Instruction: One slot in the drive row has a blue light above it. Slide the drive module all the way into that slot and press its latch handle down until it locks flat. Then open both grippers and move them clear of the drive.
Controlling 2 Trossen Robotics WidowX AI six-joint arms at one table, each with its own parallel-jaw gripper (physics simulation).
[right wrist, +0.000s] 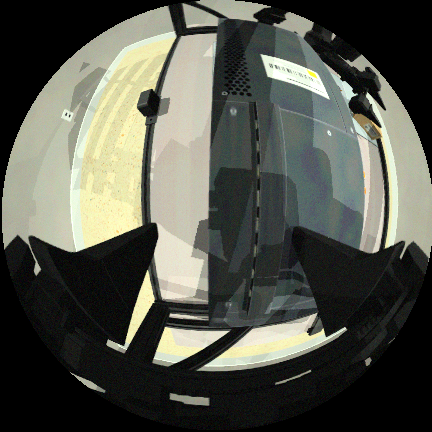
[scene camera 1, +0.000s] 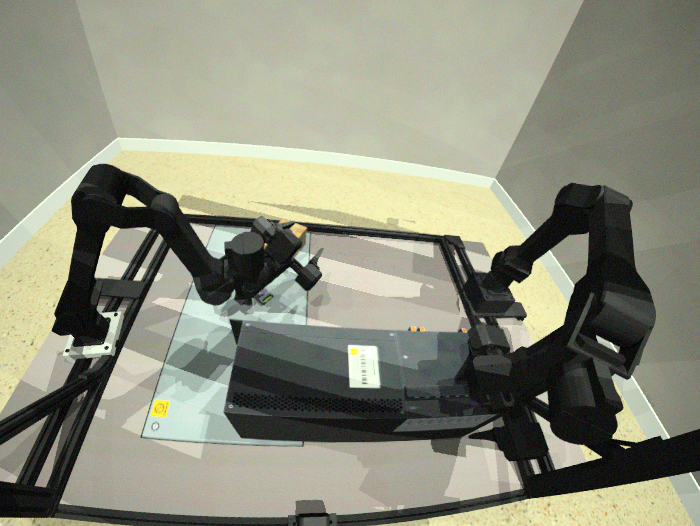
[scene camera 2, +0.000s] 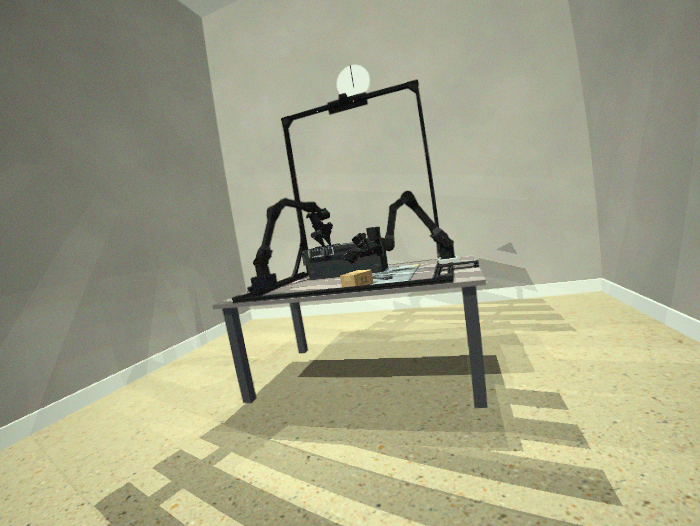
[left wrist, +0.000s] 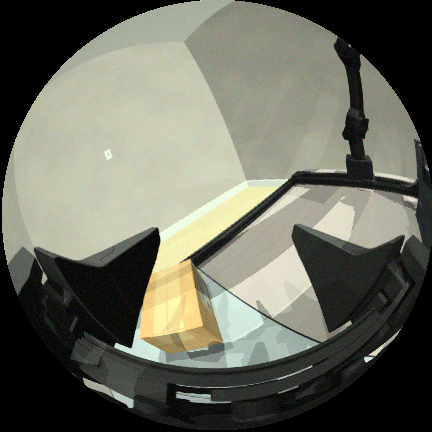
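Pixels of known places: left gripper, fingertip midpoint: [right wrist: 383, 117] [scene camera 1: 308, 235] [scene camera 2: 345, 254] [left wrist: 228, 232]; right gripper, fingertip midpoint: [right wrist: 227, 231] [scene camera 1: 463, 407]; left arm's base at its link origin: [scene camera 1: 92, 332] [scene camera 2: 448, 257]; right arm's base at its link origin: [scene camera 1: 494, 286] [scene camera 2: 263, 275] [left wrist: 358, 157].
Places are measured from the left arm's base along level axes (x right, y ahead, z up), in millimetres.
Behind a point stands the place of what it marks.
Observation:
A dark drive chassis [scene camera 1: 305, 361] @(x 178, y 428, z 137 mm) [scene camera 2: 350, 265] @(x 128, y 507, z 18 mm) [right wrist: 320, 160] stands on the table, with orange tabs [scene camera 1: 417, 329] @(x 146, y 640, z 123 mm) along its far side. In scene camera 2, light outlines [scene camera 2: 320, 252] @(x 285, y 696, z 106 mm) mark its face; slots, blue light and latch handle cannot be made out. A small dark piece with a yellow-green mark [scene camera 1: 264, 298] @(x -73, y 375, z -29 mm) lies on the mat, partly hidden by the left arm; whether it is the drive module is unclear. My left gripper [scene camera 1: 299, 243] @(x -146, y 487, z 103 mm) [left wrist: 228, 232] @(x -146, y 487, z 103 mm) is open and empty behind the chassis. My right gripper [scene camera 1: 466, 404] @(x 301, y 650, z 139 mm) [scene camera 2: 322, 244] @(x 301, y 650, z 139 mm) [right wrist: 227, 231] @(x 301, y 650, z 139 mm) is open and empty above the chassis's right end in scene camera 1.
A cardboard box [scene camera 1: 298, 229] @(x -264, y 482, z 23 mm) [scene camera 2: 356, 278] @(x -305, y 434, z 7 mm) [left wrist: 175, 305] @(x -219, y 438, z 23 mm) [right wrist: 369, 127] @(x -225, y 476, z -4 mm) stands at the far edge, near my left gripper. A pale blue mat [scene camera 1: 186, 390] @(x 132, y 202, z -36 mm) [scene camera 2: 404, 274] @(x -103, y 229, z -37 mm) [left wrist: 240, 305] @(x -187, y 497, z -37 mm) lies partly under the chassis. Dark rails [scene camera 1: 373, 231] @(x -289, y 726, z -19 mm) border the table.

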